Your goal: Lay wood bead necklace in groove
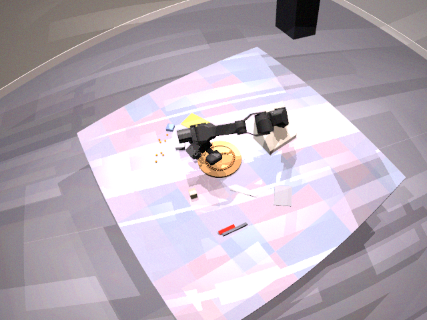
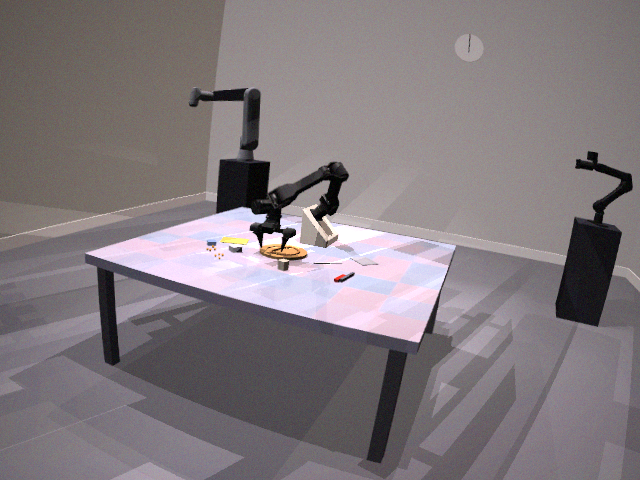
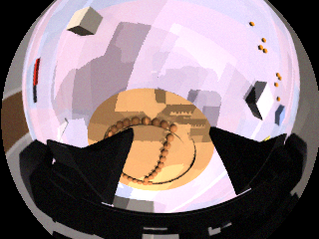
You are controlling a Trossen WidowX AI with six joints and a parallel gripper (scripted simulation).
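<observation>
Now: the round bead board 6 cm behind my gripper tip, 2 cm to the left of it and 1 cm below it. From my gripper tip the other things lie so: cream cube: 14 cm to the left, 13 cm ahead; then white block: 14 cm to the right, 7 cm ahead, 1 cm below; then thin rod: 23 cm to the left, 7 cm behind, 2 cm below.
</observation>
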